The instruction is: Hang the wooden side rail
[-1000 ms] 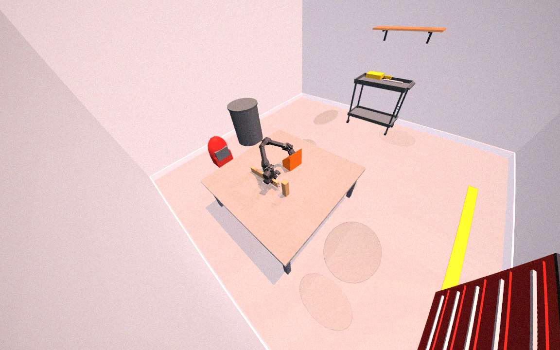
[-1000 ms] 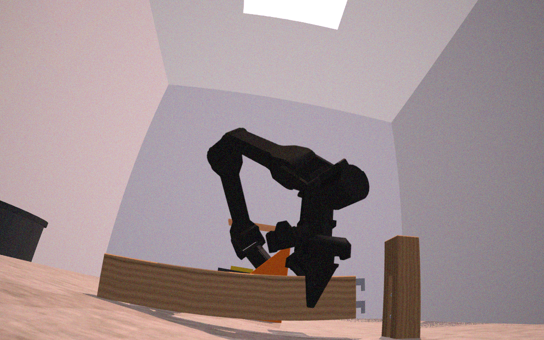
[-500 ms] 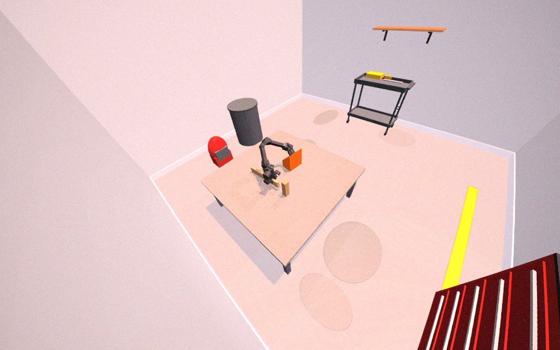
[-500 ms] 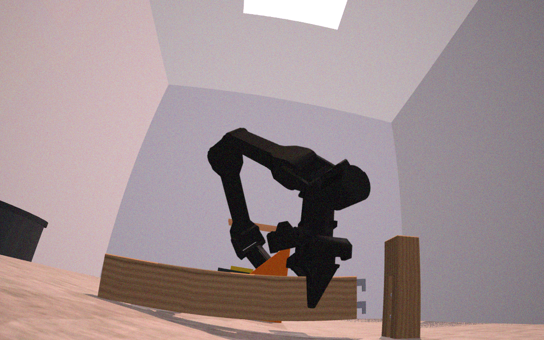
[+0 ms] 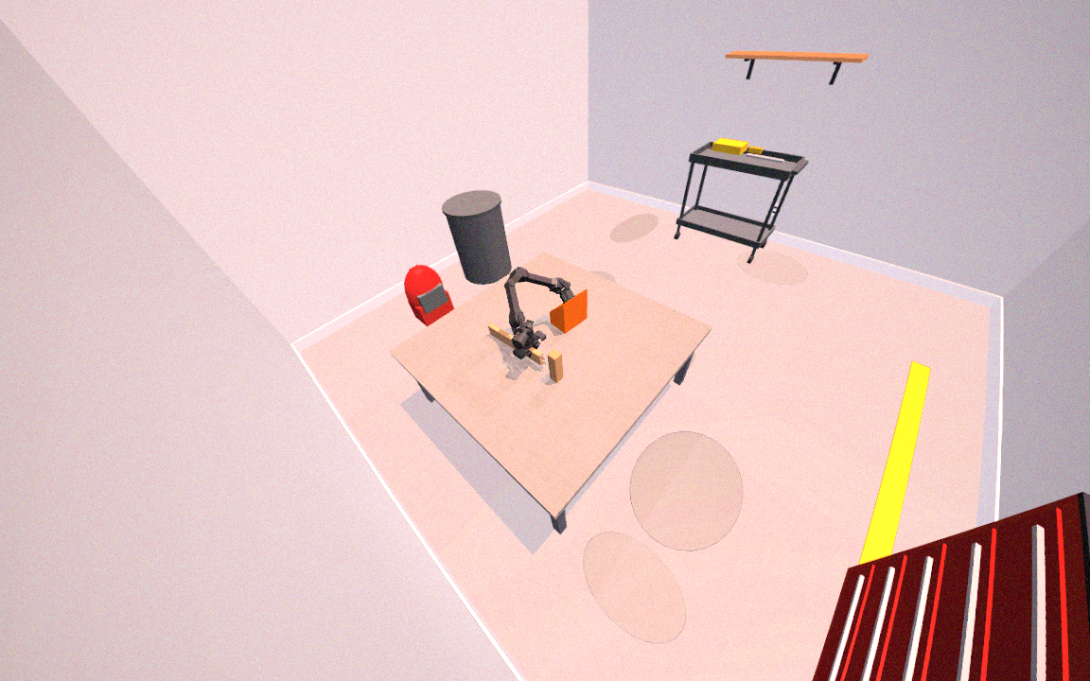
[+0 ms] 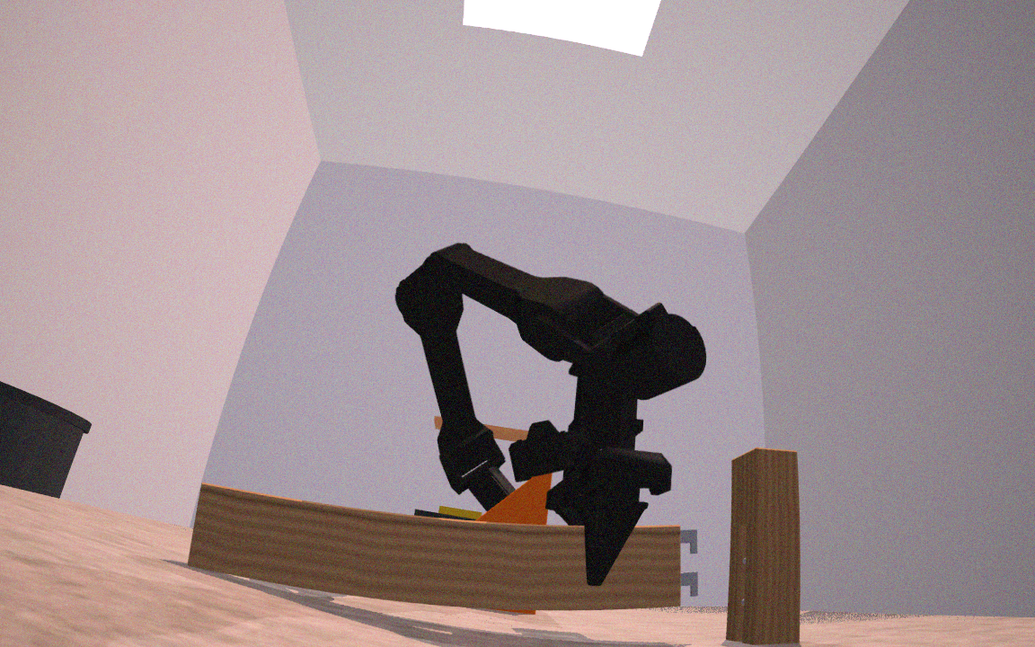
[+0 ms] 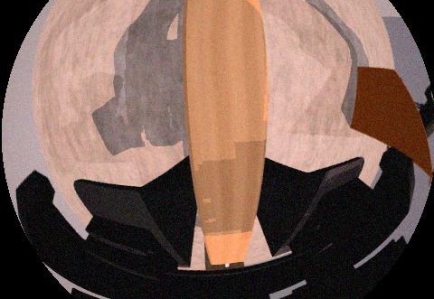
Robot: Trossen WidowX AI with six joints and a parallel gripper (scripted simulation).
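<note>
Right now the headboard post is 30 mm behind my gripper tip, 170 mm to the left of it and 40 mm above it.
</note>
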